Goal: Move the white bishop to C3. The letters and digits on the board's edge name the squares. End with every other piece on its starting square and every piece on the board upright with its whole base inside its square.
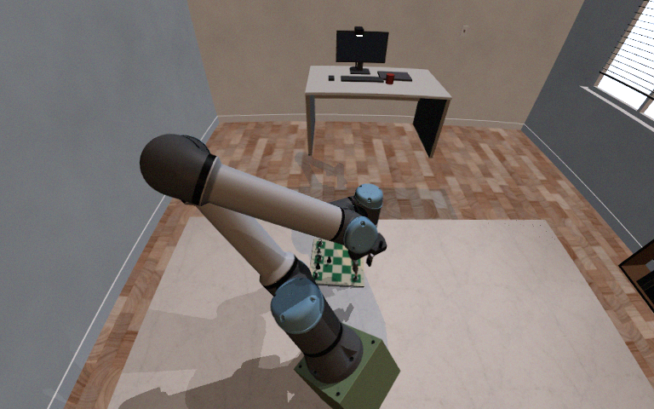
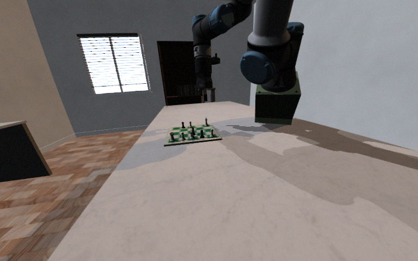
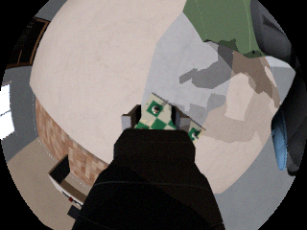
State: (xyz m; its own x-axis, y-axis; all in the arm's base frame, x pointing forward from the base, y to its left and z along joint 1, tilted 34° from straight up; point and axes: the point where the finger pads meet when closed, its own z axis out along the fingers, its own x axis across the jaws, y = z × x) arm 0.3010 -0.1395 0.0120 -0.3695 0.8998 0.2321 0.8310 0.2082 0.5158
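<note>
The pale piece is 120 mm below my hand, 20 mm ahead of it and 10 mm to the left of it. The rest, counted from my hand: green-and-white chessboard 140 mm below, 110 mm ahead, 70 mm to the left.
</note>
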